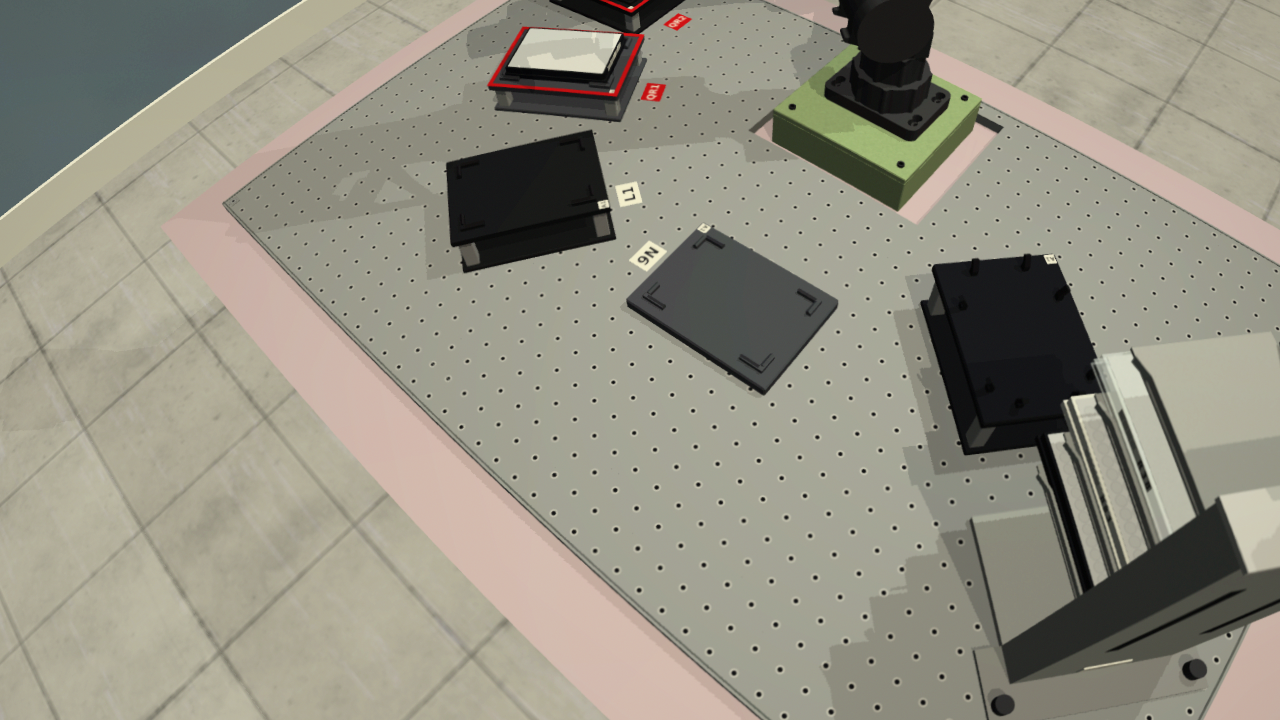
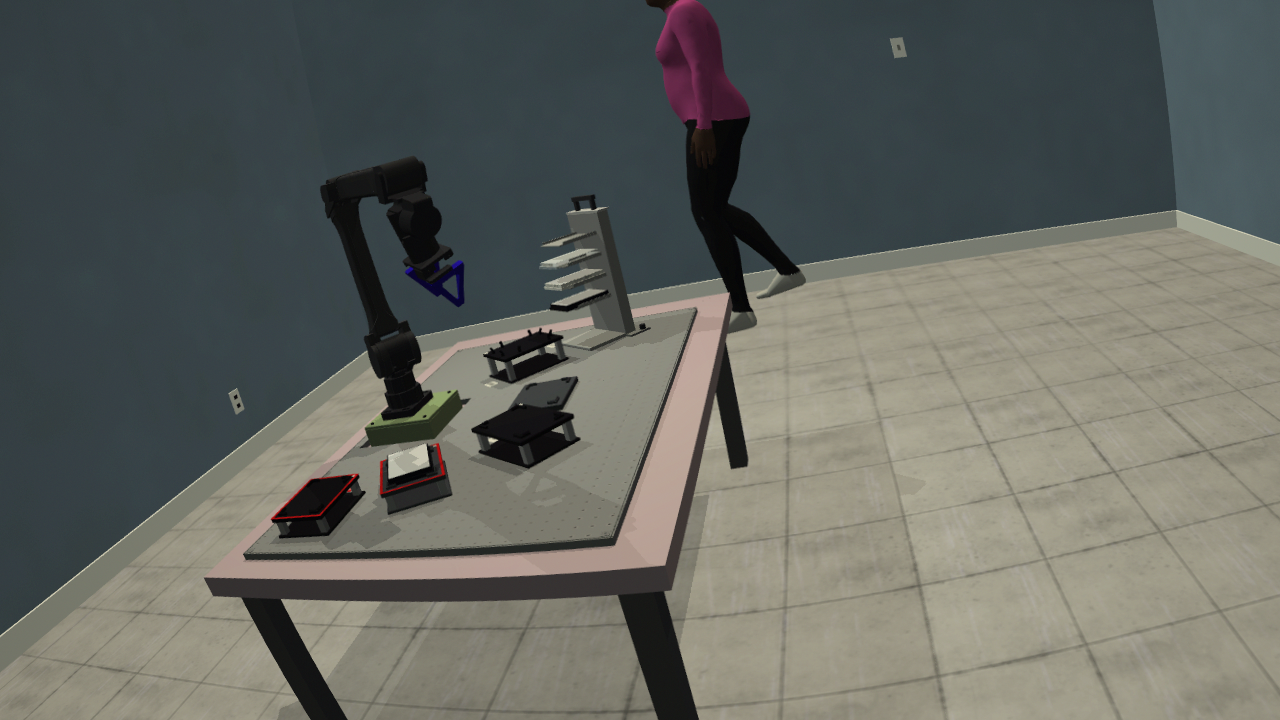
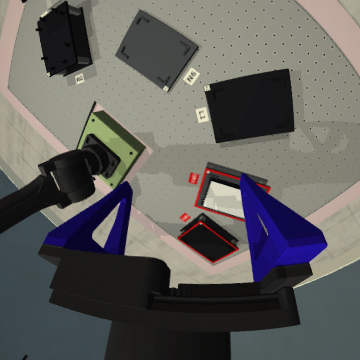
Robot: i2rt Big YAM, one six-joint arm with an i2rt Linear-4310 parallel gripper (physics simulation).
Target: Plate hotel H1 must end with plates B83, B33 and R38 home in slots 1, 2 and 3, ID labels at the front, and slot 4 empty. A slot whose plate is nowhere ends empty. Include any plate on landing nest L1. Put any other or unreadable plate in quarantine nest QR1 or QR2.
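Places are measured from the arm's base along level axes (x up, y back, z right), in metres.
Pixels of known places: gripper, fingertip midpoint: (image 2: 450, 299) (image 3: 182, 182); arm's base at its link origin: (image 1: 886, 99) (image 2: 408, 408) (image 3: 100, 155).
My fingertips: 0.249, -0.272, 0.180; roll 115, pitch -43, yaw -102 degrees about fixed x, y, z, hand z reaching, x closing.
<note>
For each thing: its top centre in the pictures, then the offset to it from my fingertips, as dx, dy, dz. "pt": a spot on its surface instead.
- black-based plate at its top centre: (image 1: 1122, 504) (image 2: 578, 297) -0.167, -0.052, -0.582
- top shelf at a spot on its surface: (image 2: 567, 240) pt -0.017, -0.073, -0.537
- white-topped plate at its top centre: (image 1: 564, 49) (image 2: 408, 460) (image 3: 229, 200) -0.232, +0.096, +0.158
- red-rimmed nest QR1 at a spot on its surface: (image 1: 554, 112) pt -0.281, +0.043, +0.132
- Nest QR2 at its top centre: (image 2: 313, 493) (image 3: 206, 245) -0.240, +0.271, +0.246
- Landing nest L1 at its top centre: (image 1: 522, 178) (image 2: 519, 418) (image 3: 250, 107) -0.230, -0.082, +0.030
- Low flat nest N6 at its top centre: (image 1: 731, 296) (image 2: 541, 391) (image 3: 151, 48) -0.268, -0.040, -0.212
- RG at its top centre: (image 1: 1027, 322) (image 2: 520, 338) (image 3: 49, 38) -0.210, +0.071, -0.449
My gripper (image 2: 450, 299) (image 3: 182, 182) is open and empty, high above the table on the quarantine side. Plate hotel H1 (image 1: 1109, 591) (image 2: 611, 273) holds a black-based plate (image 2: 579, 300) low down and pale plates (image 2: 573, 280) (image 2: 569, 259) above it; the top shelf (image 2: 567, 240) looks empty. Their ID labels cannot be read. A white-topped plate (image 1: 563, 51) (image 2: 409, 462) (image 3: 225, 198) sits on red-rimmed nest QR1 (image 1: 554, 112) (image 2: 417, 496). Nest QR2 (image 2: 317, 497) (image 3: 207, 242) is bare. Landing nest L1 (image 1: 528, 188) (image 2: 525, 423) (image 3: 250, 106) is bare.
Low flat nest N6 (image 1: 733, 304) (image 2: 546, 392) (image 3: 157, 50) is bare, between L1 and the pegged black stand RG (image 1: 1015, 340) (image 2: 525, 345) (image 3: 57, 40), which stands near the hotel. The green arm base (image 1: 881, 143) (image 2: 413, 420) (image 3: 115, 137) is at the table edge. A person (image 2: 702, 80) is behind the table.
</note>
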